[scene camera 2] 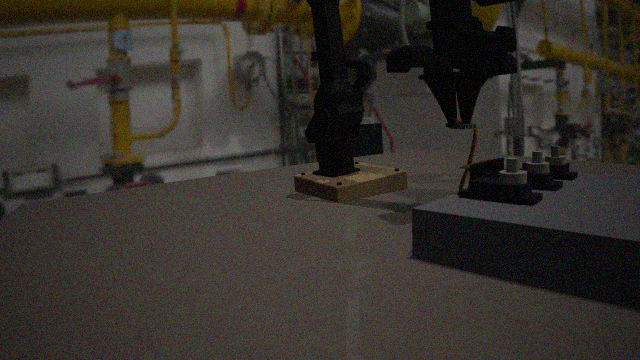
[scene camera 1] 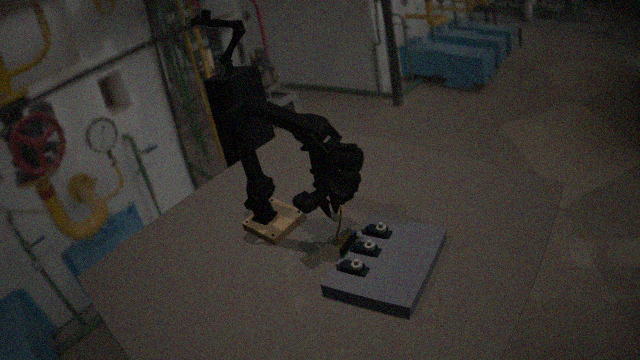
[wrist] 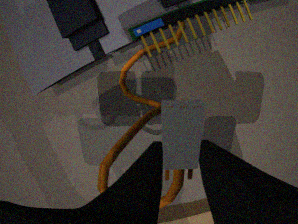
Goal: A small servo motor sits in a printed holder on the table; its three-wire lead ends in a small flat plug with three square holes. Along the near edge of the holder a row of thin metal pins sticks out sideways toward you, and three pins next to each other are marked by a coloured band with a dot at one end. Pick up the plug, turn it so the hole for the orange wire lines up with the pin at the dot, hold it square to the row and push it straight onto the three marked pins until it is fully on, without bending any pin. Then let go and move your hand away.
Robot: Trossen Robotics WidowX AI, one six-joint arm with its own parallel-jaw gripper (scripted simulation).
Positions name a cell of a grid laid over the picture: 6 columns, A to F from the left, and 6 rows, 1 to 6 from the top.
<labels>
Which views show my gripper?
Scene camera 2, scene camera 1 and the wrist view: all of them.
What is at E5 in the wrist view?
My gripper.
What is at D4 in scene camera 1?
My gripper.
</labels>
